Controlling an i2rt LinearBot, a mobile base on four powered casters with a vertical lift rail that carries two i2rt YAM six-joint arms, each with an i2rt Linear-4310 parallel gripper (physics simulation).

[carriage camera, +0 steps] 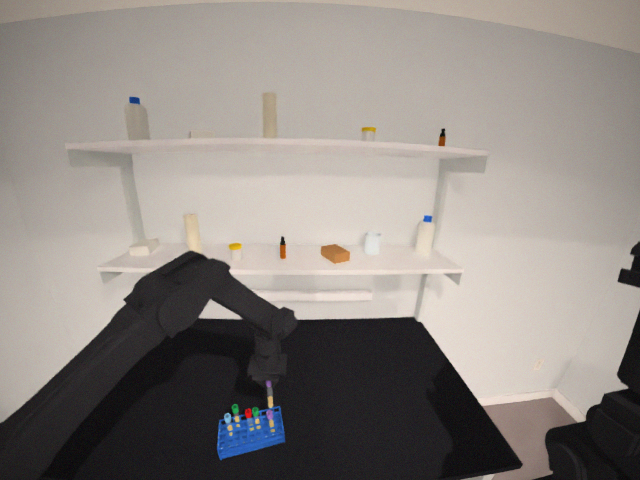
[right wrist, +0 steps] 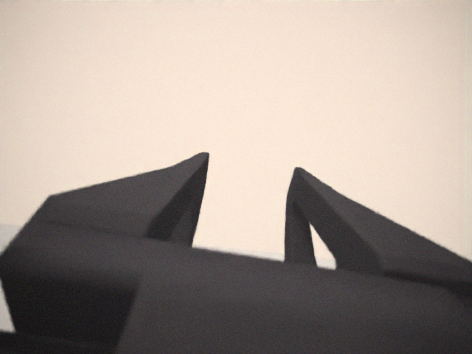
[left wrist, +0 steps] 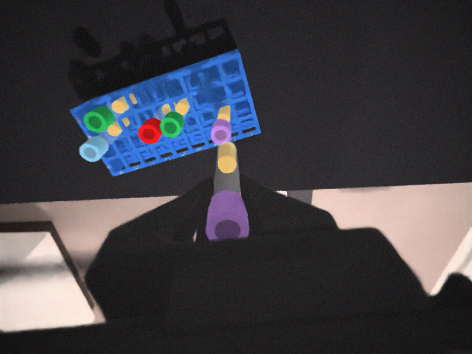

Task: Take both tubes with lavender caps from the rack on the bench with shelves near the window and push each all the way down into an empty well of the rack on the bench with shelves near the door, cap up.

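Places are measured from the left arm's base along level axes (x right, y ahead, z up), in centimetres.
Pixels of known places: left gripper, fingertip midpoint: (carriage camera: 269, 388) (left wrist: 226, 186); right gripper, fingertip midpoint: (right wrist: 249, 174).
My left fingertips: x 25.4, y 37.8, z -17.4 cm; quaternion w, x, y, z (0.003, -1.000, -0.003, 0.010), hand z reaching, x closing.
For each thing: its top centre in the pictures, then the offset to it from my left fingertips. Level surfaces: height alone.
- tube with a lavender cap, middle of its top: (left wrist: 226, 239) (carriage camera: 268, 380) dy -0.4, dx +0.0, dz +3.7 cm
- blue rack, middle of its top: (left wrist: 168, 121) (carriage camera: 250, 426) dy -1.1, dx -6.9, dz -16.2 cm
- second lavender-capped tube, middle of its top: (left wrist: 222, 134) (carriage camera: 270, 412) dy -0.8, dx -0.5, dz -10.0 cm
- light blue-capped tube, middle of its top: (left wrist: 88, 152) (carriage camera: 227, 415) dy -1.6, dx -13.4, dz -10.0 cm
- red-capped tube, middle of its top: (left wrist: 149, 133) (carriage camera: 248, 411) dy -0.1, dx -7.2, dz -10.0 cm
- black bench top, its level: dz -22.0 cm
My left gripper (carriage camera: 268, 383) (left wrist: 226, 186) is shut on a tube with a lavender cap (carriage camera: 269, 396) (left wrist: 227, 214), which looks darker purple under the gripper. The tube hangs upright, cap up, above the right back part of the blue rack (carriage camera: 252, 448) (left wrist: 157, 87). A second lavender-capped tube (carriage camera: 270, 415) (left wrist: 220, 132) stands in the rack near its right end, close to the held tube in the pictures. My right gripper (right wrist: 249, 174) has its fingers apart with nothing between them, facing a pale plain surface. Which of the two benches this is cannot be told.
In the rack also stand a light blue-capped tube (carriage camera: 227, 417) (left wrist: 93, 149), a red-capped tube (carriage camera: 248, 412) (left wrist: 150, 131) and two green-capped tubes. The rack stands on the black bench top (carriage camera: 351, 413). Two wall shelves (carriage camera: 310, 266) with bottles and jars are behind.
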